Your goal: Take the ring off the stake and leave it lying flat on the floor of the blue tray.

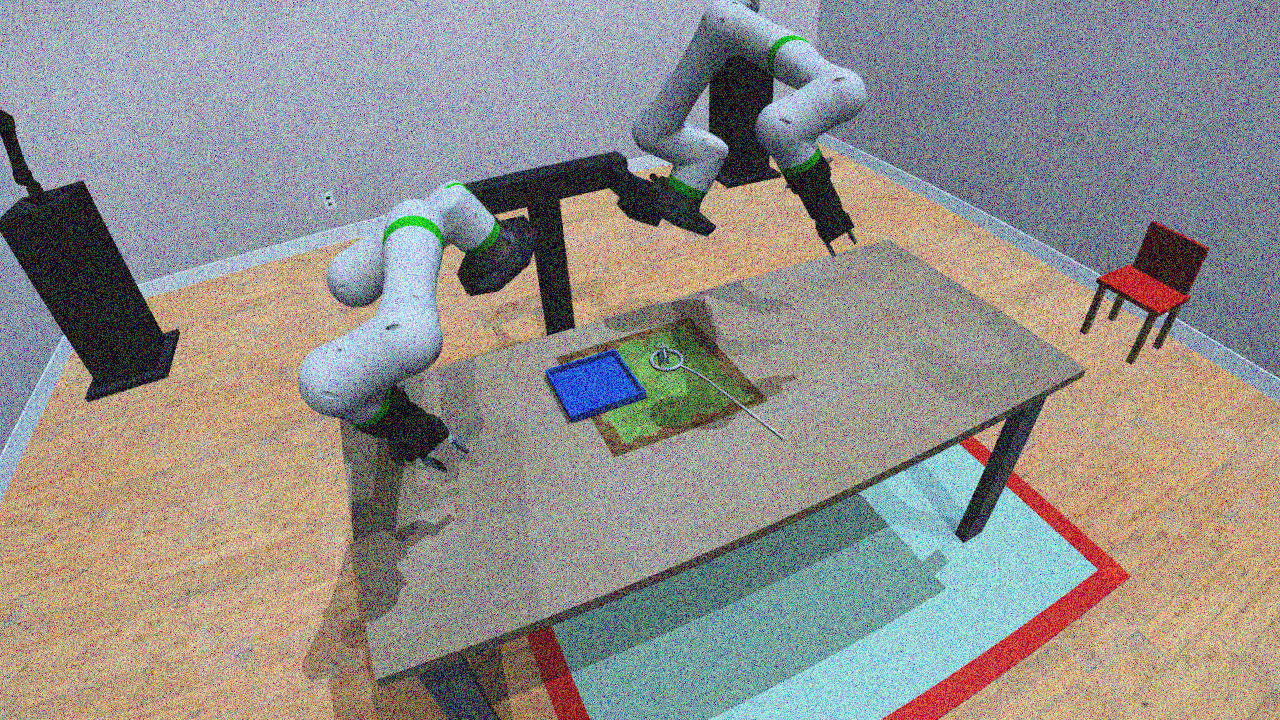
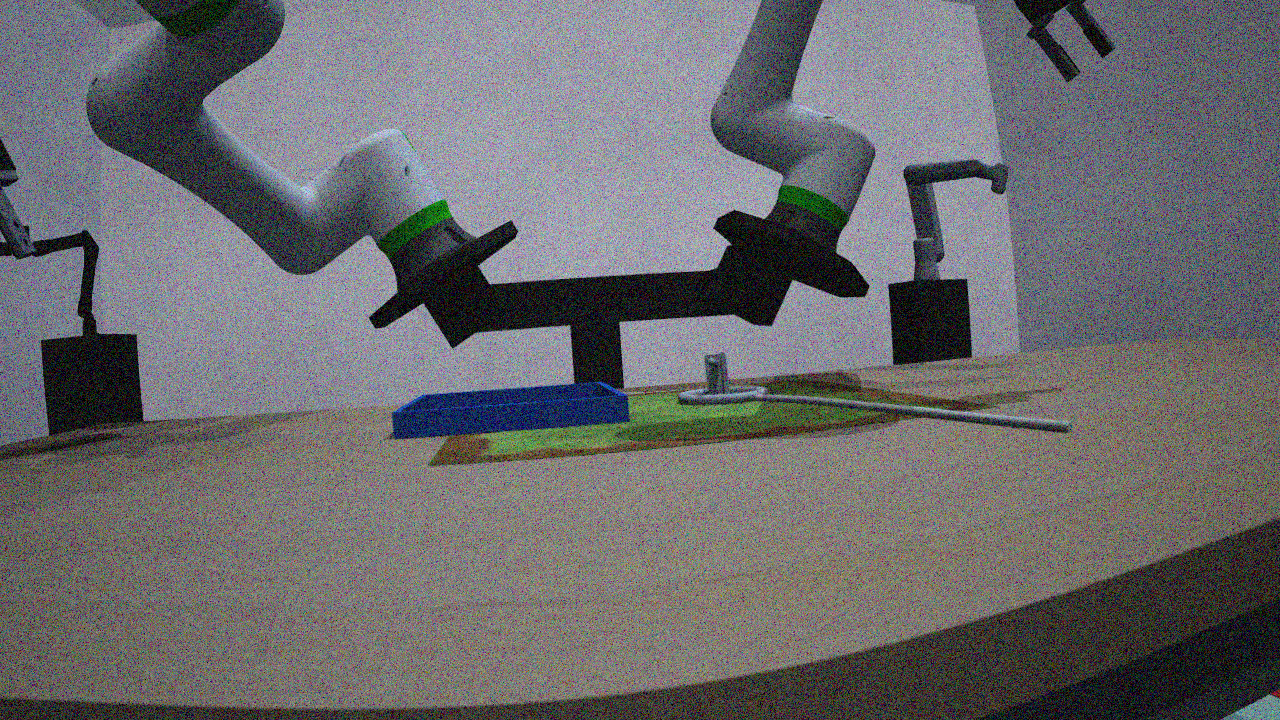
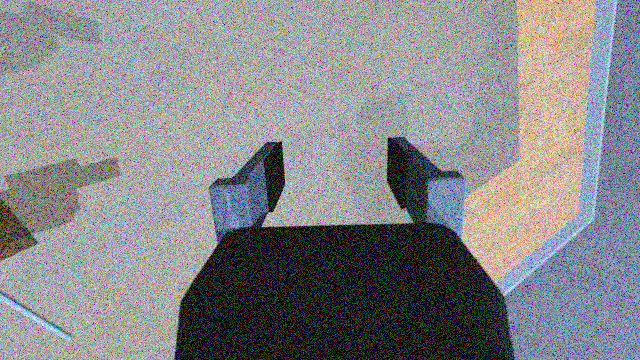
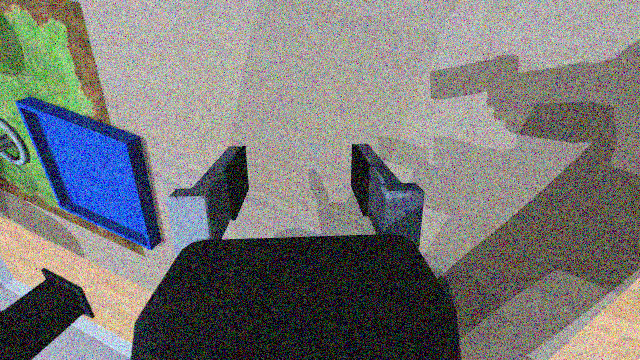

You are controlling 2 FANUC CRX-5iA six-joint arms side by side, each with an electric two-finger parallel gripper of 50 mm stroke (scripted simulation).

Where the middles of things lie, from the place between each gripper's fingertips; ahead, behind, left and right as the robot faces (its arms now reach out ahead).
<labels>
The blue tray [image 2: 567,405] lies 250 mm behind my right hand [image 1: 454,458], 380 mm to the left of it and 150 mm below it.
Now: the blue tray 160 mm behind my left hand [image 2: 1091,65], 570 mm to the right of it and 320 mm below it.
</labels>
